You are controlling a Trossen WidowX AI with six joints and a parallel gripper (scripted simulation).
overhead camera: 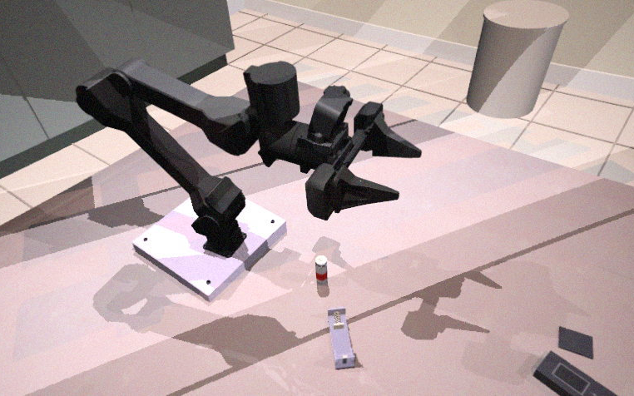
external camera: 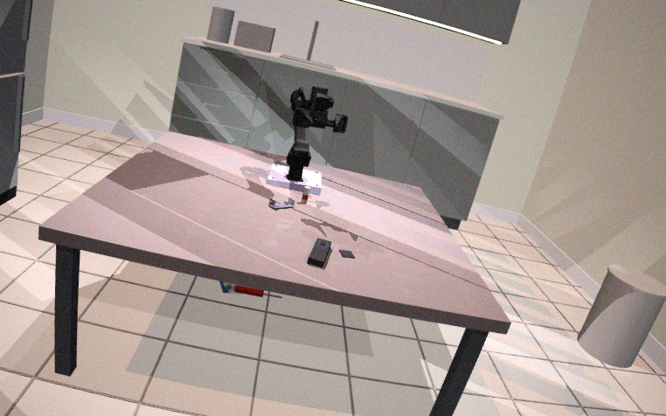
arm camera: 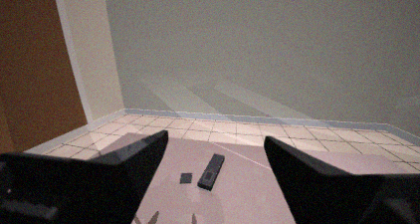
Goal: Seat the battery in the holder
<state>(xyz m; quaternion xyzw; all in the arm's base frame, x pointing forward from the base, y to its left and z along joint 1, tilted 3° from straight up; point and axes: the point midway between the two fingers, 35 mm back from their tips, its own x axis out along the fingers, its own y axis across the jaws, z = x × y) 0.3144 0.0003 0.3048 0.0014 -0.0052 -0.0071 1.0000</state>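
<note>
My gripper tip is 300 mm above the battery, 150 mm past it and 30 mm to the right of it. From my gripper tip the other things lie so: dark square plate 330 mm below, 270 mm ahead, 90 mm to the left; dark flat box 310 mm below, 300 mm ahead.
</note>
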